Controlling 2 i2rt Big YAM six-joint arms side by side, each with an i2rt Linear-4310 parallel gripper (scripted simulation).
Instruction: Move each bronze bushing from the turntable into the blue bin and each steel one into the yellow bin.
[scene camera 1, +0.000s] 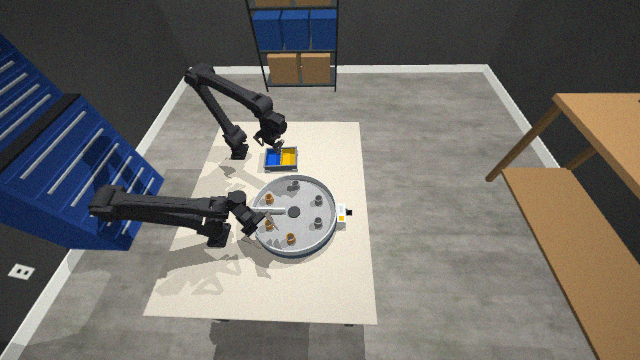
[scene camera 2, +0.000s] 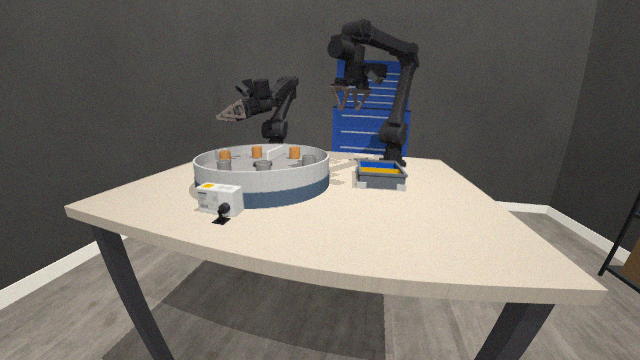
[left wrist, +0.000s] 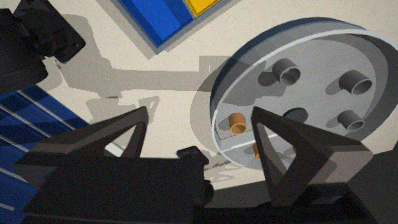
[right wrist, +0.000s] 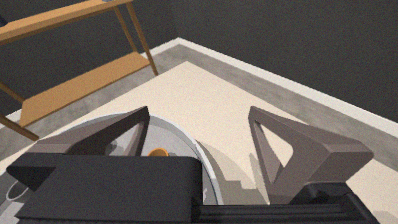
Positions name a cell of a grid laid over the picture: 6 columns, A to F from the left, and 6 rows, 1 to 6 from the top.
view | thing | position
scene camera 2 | my left gripper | D2
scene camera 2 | grey bin tray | D4
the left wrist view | my left gripper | D4
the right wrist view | my right gripper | C3
